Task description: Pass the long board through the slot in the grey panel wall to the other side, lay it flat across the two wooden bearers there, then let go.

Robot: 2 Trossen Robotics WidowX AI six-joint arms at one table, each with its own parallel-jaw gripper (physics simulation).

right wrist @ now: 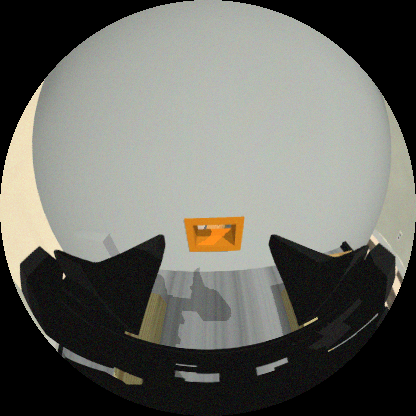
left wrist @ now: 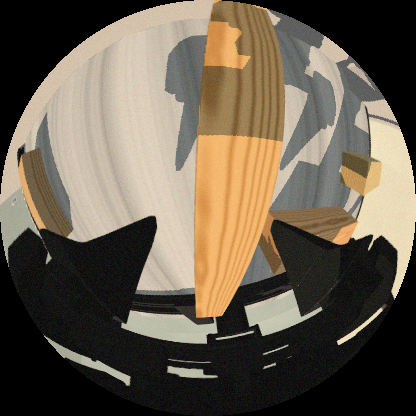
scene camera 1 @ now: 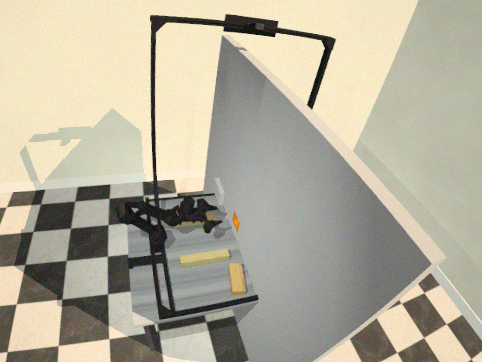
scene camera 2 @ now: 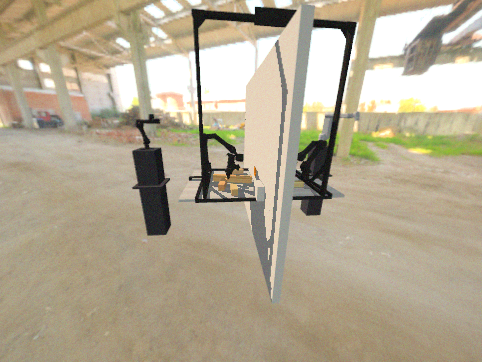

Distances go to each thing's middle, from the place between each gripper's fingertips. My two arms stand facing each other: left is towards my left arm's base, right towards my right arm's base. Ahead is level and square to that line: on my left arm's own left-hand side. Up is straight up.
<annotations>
My right hand is 120 mm to the right of the orange-framed slot [right wrist: 216, 239] and 70 mm above it.
Right now the orange-framed slot is 40 mm behind my left hand, 250 mm to the right of it and 70 mm above it.
</annotations>
